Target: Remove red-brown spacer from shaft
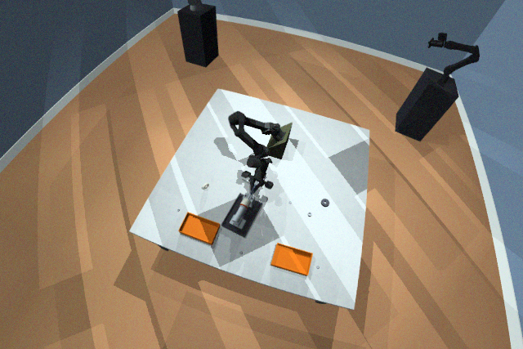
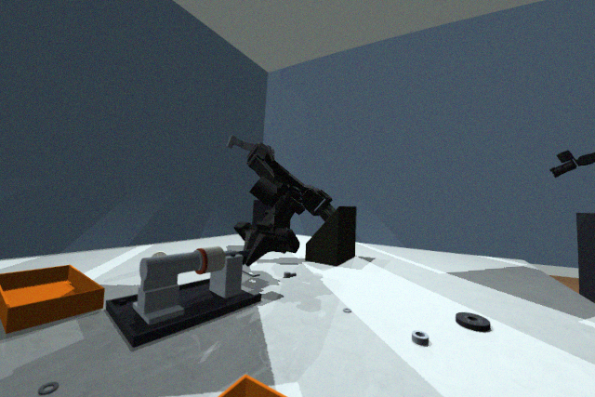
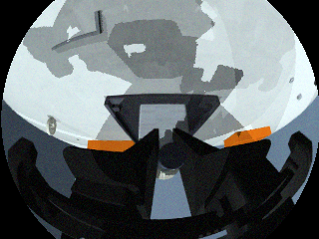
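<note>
Now: gripper tip 4 cm short of the dark shaft and 3 cm below it. From my gripper tip the other things lie so: black washer 42 cm to the left, 15 cm behind, 5 cm below; then red-brown spacer 11 cm ahead, 2 cm above; then bolt 15 cm behind, 5 cm below, 2 cm to the left.
</note>
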